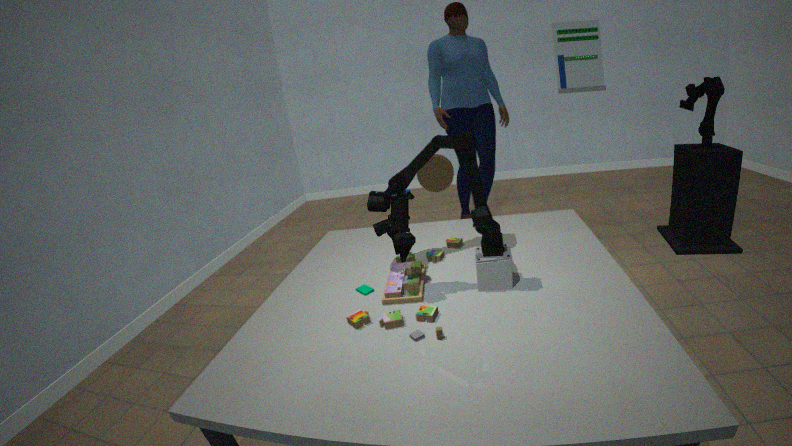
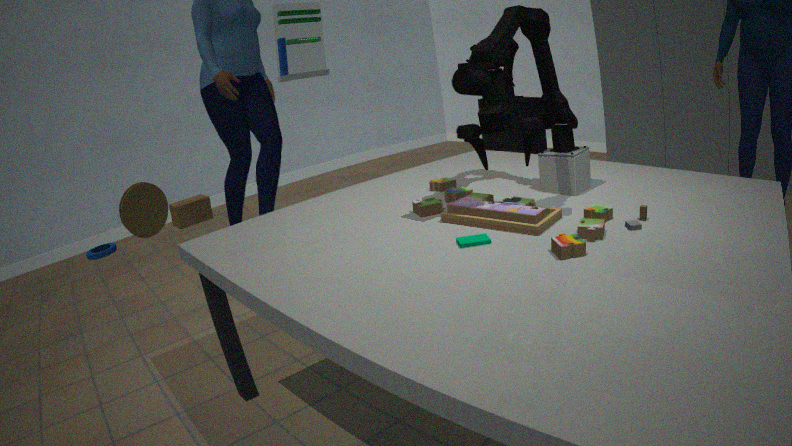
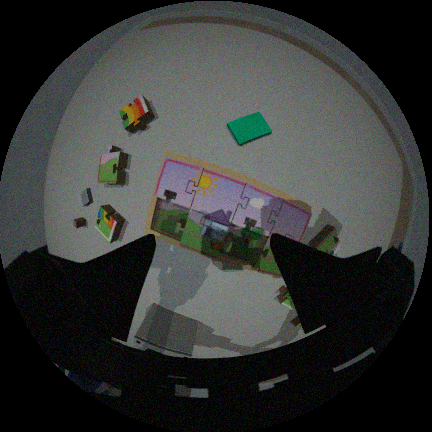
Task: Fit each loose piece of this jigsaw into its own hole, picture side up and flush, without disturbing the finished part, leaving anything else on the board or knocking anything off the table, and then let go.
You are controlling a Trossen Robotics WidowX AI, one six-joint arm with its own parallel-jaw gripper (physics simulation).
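Note:
The wooden jigsaw board holds a joined lilac sky row; its green row has dark recessed-looking parts. My gripper is open and empty above the board, fingers pointing down. A red-orange piece, a pink-green piece and a rainbow-cornered green piece lie off one end. Beyond the other end lie a green piece, a blue-green piece and a red-green piece.
A green tile lies beside the board. A grey block and small brown block lie near the loose pieces. The arm's pale base stands behind the green row.

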